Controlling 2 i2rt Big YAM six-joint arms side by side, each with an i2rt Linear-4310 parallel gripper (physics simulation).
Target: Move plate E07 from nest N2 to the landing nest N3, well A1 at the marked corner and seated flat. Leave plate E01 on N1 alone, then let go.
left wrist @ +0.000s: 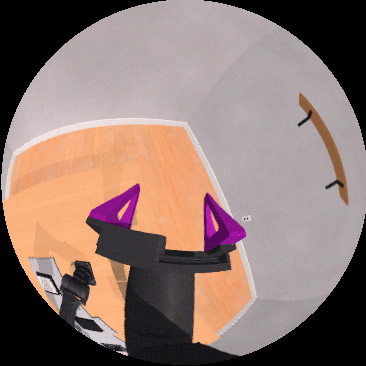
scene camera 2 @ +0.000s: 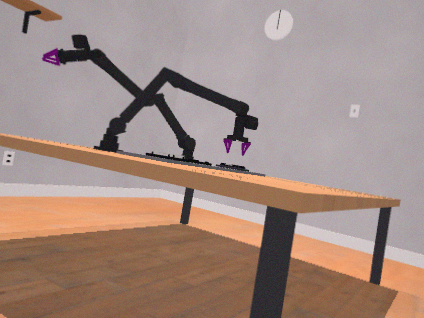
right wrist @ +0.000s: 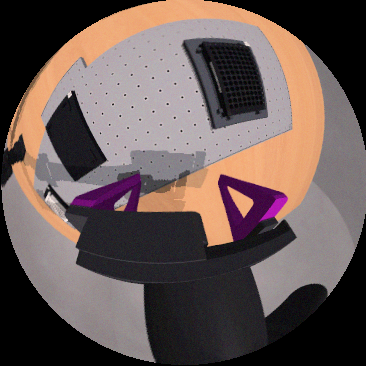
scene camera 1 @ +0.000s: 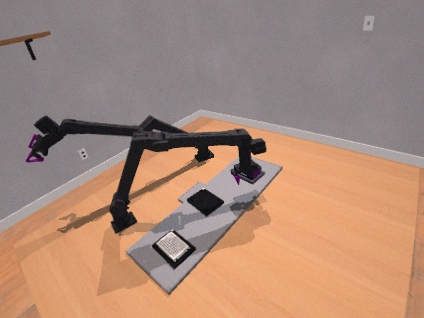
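Note:
A black well plate (right wrist: 232, 77) lies on the dark nest (scene camera 1: 251, 181) (right wrist: 207, 92) at the board's far end. A white plate (scene camera 1: 173, 246) (left wrist: 48, 283) (right wrist: 56, 204) lies in a black nest (scene camera 1: 175, 262) at the near end. Between them is a flat black nest (scene camera 1: 205, 201) (left wrist: 90, 325) (right wrist: 75, 137). Plate and nest labels are too small to read. My right gripper (scene camera 1: 247, 178) (scene camera 2: 236, 151) (right wrist: 180, 177) is open and empty, pointing down above the board; the black plate is above and right of its fingertips in the right wrist view. My left gripper (scene camera 1: 29, 151) (scene camera 2: 44, 57) (left wrist: 172, 190) is open and empty, high and far left.
The grey perforated board (scene camera 1: 150, 255) (right wrist: 150, 75) lies on the wooden table (scene camera 1: 320, 235) (scene camera 2: 305, 195). The two arms cross above the table, with their bases beside the board. A wall shelf (scene camera 1: 25, 38) (left wrist: 330, 145) is fixed beyond the left gripper.

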